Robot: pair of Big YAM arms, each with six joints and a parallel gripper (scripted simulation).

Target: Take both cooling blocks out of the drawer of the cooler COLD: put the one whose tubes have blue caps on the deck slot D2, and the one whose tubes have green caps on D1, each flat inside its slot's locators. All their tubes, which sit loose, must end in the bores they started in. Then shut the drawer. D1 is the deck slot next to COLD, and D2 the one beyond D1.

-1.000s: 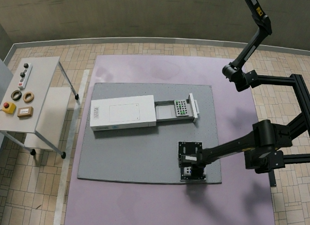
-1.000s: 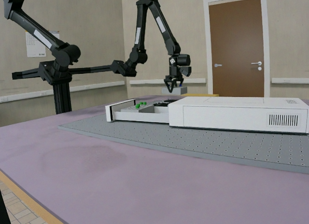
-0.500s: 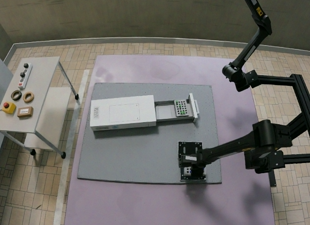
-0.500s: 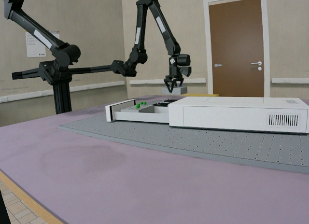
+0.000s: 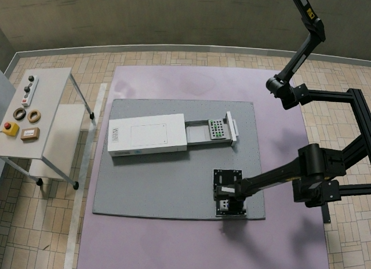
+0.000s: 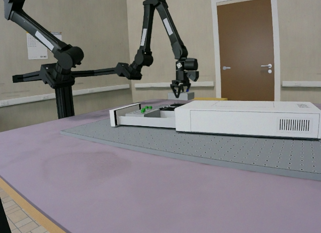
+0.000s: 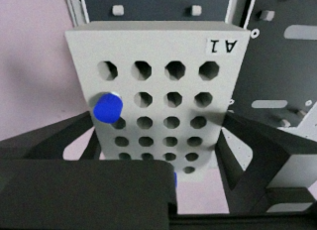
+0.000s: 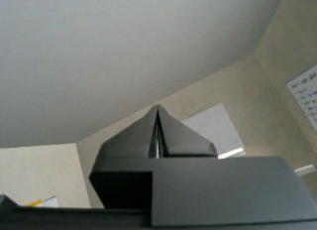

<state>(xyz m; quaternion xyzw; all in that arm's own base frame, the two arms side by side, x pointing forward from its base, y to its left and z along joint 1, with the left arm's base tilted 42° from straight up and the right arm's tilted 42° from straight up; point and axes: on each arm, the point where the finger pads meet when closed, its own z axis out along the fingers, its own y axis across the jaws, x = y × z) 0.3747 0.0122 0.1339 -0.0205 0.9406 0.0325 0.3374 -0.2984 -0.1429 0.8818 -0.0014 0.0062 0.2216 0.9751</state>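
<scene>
Right now my left hand is 6 cm above the deck slot D2. Also, from my left hand: deck slot D1: 14 cm to the right, 6 cm below; white cooler: 26 cm ahead, 42 cm to the right, 3 cm below.
</scene>
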